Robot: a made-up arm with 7 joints. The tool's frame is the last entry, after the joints.
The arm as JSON. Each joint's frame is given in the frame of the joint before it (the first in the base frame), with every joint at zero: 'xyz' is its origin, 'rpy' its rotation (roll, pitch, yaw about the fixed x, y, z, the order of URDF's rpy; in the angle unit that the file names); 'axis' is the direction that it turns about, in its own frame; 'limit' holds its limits. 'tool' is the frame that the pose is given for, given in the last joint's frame.
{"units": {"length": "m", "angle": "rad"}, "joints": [
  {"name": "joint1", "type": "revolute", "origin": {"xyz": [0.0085, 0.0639, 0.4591], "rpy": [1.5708, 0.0, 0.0]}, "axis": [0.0, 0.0, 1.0], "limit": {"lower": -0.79, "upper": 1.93}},
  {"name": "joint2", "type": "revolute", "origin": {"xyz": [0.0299, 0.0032, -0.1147], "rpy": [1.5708, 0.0, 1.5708]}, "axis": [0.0, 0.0, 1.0], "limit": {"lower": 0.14, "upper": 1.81}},
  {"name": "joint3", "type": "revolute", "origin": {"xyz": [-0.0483, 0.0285, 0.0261], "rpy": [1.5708, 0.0, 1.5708]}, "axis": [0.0, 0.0, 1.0], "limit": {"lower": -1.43, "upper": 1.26}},
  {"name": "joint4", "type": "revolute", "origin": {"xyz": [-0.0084, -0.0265, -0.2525], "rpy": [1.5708, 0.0, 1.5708]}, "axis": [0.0, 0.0, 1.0], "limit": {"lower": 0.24, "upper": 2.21}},
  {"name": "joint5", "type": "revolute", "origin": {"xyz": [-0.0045, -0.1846, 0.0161], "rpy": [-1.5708, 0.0, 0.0]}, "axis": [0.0, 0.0, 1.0], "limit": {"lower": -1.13, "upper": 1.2}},
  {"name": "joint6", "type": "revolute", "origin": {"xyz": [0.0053, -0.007, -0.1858], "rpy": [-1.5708, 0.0, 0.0]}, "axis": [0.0, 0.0, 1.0], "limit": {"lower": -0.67, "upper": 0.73}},
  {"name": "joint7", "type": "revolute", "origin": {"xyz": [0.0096, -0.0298, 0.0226], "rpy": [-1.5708, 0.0, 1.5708]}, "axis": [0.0, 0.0, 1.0], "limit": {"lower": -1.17, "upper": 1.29}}
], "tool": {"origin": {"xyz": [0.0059, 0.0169, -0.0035], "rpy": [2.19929, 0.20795, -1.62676]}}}
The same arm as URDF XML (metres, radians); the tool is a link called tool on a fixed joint. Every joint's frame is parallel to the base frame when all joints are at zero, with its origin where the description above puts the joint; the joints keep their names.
<robot name="arm">
<joint name="tool_joint" type="fixed"><parent link="link7"/><child link="tool"/><origin xyz="0.0035 -0.0169 -0.0059" rpy="0.6401 -0.0548 1.3625"/></joint>
<joint name="joint7" type="revolute"><parent link="link6"/><child link="link7"/><origin xyz="0.0096 0.0226 0.0298" rpy="0 0 0"/><axis xyz="-1 0 0"/><limit lower="-1.17" upper="1.29"/></joint>
<joint name="joint6" type="revolute"><parent link="link5"/><child link="link6"/><origin xyz="0.0053 -0.007 -0.1858" rpy="0 0 0"/><axis xyz="0 1 0"/><limit lower="-0.67" upper="0.73"/></joint>
<joint name="joint5" type="revolute"><parent link="link4"/><child link="link5"/><origin xyz="-0.0045 -0.0161 -0.1846" rpy="0 0 0"/><axis xyz="0 0 1"/><limit lower="-1.13" upper="1.2"/></joint>
<joint name="joint4" type="revolute"><parent link="link3"/><child link="link4"/><origin xyz="-0.0265 0.0084 -0.2525" rpy="0 0 0"/><axis xyz="0 -1 0"/><limit lower="0.24" upper="2.21"/></joint>
<joint name="joint3" type="revolute"><parent link="link2"/><child link="link3"/><origin xyz="0.0261 -0.0285 -0.0483" rpy="0 0 0"/><axis xyz="0 0 1"/><limit lower="-1.43" upper="1.26"/></joint>
<joint name="joint2" type="revolute"><parent link="link1"/><child link="link2"/><origin xyz="0.0299 0.1147 0.0032" rpy="0 0 0"/><axis xyz="1 0 0"/><limit lower="0.14" upper="1.81"/></joint>
<joint name="joint1" type="revolute"><parent link="base"/><child link="link1"/><origin xyz="0.0085 0.0639 0.4591" rpy="0 0 0"/><axis xyz="0 -1 0"/><limit lower="-0.79" upper="1.93"/></joint>
<link name="base"/>
<link name="link1"/>
<link name="link2"/>
<link name="link3"/>
<link name="link4"/>
<link name="link5"/>
<link name="link6"/>
<link name="link7"/>
<link name="tool"/>
</robot>

